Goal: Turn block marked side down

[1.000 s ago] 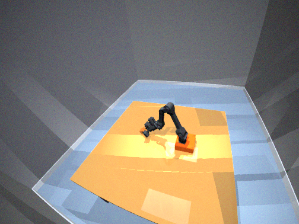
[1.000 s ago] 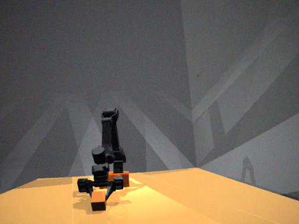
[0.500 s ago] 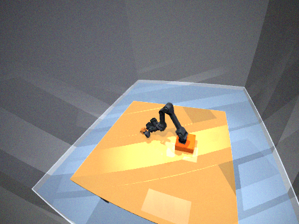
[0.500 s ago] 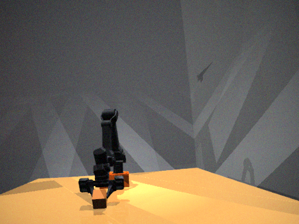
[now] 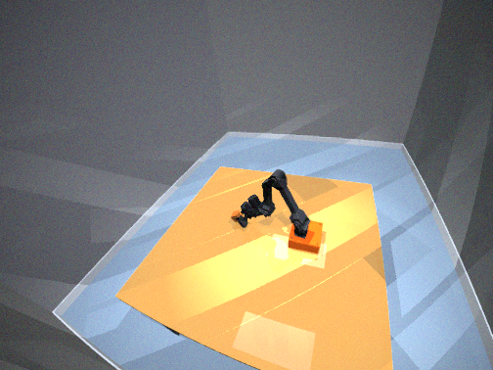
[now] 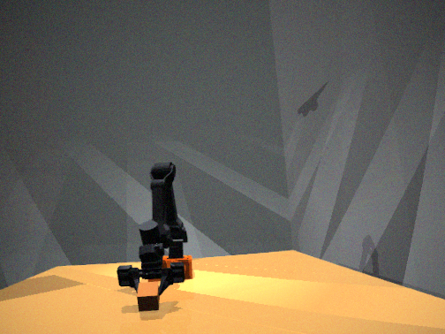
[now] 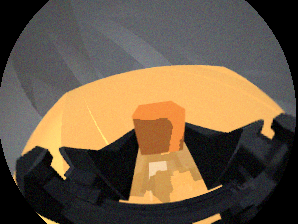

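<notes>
Now: gripper tip 10 mm above the orange-brown block.
</notes>
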